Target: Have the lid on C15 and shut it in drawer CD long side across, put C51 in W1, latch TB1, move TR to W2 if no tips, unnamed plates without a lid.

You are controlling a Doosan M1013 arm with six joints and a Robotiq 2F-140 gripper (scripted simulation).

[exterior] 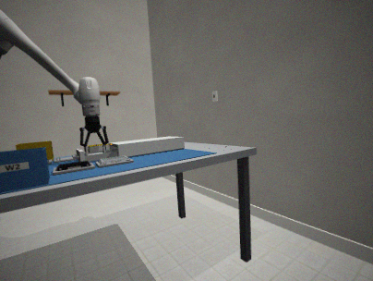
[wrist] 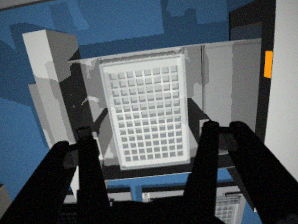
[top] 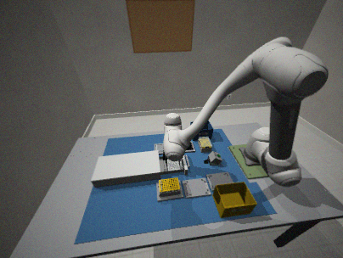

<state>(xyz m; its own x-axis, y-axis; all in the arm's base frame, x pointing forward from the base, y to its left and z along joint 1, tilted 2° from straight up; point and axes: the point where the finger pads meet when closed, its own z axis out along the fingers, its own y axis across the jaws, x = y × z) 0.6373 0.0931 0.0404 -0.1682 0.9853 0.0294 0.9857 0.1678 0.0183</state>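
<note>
The plate lid is 10 mm below my hand. From my hand the other things lie so: white cooler CD (170 mm ahead, 30 mm to the left, 10 mm below); then drawer (40 mm ahead, 20 mm below, 10 mm to the left); then white plate (20 mm below).
</note>
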